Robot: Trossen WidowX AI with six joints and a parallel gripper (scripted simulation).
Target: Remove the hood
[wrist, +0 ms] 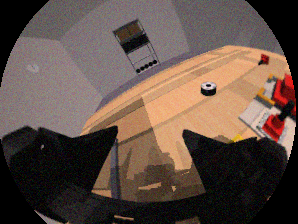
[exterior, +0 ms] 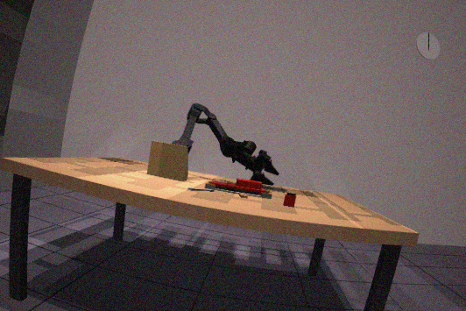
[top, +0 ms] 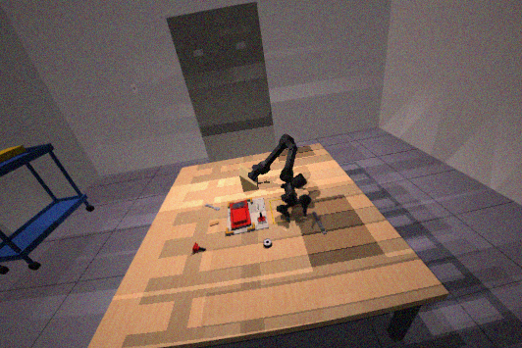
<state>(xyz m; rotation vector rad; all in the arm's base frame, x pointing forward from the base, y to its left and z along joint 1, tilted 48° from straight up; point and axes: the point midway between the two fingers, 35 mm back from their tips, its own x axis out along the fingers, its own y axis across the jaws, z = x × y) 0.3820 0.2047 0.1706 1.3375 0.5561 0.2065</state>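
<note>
Right now my gripper tip is 9 cm short of the black-and-white wheel, 15 cm to the left of it and 5 cm above it. From my gripper tip the other things lie so: tan piece 7 cm behind, 47 cm to the right, 5 cm below; then grey rod 2 cm behind, 11 cm to the left, 5 cm below.
</note>
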